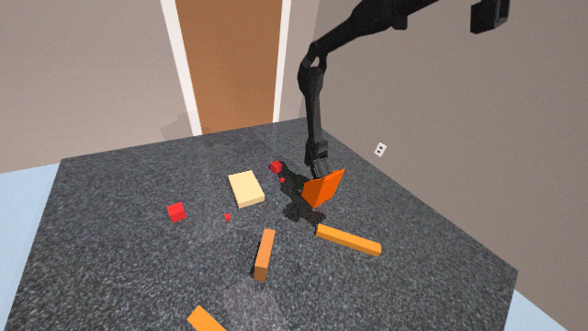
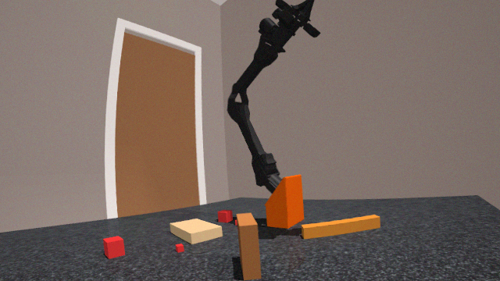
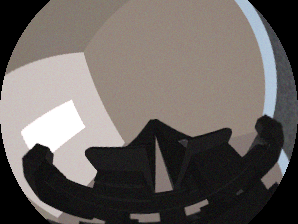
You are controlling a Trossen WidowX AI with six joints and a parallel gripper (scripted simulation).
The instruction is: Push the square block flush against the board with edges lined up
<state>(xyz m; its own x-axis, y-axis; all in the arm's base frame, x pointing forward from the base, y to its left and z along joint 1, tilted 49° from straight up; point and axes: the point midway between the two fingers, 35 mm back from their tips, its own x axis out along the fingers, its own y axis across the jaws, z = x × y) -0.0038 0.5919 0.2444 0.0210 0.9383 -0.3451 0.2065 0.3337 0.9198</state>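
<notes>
The square brown block lies 68 cm below my gripper tip, 28 cm ahead of it and 11 cm to the right of it. From my gripper tip the other things lie so: tan block (72 cm below, 40 cm to the right, 21 cm ahead).
</notes>
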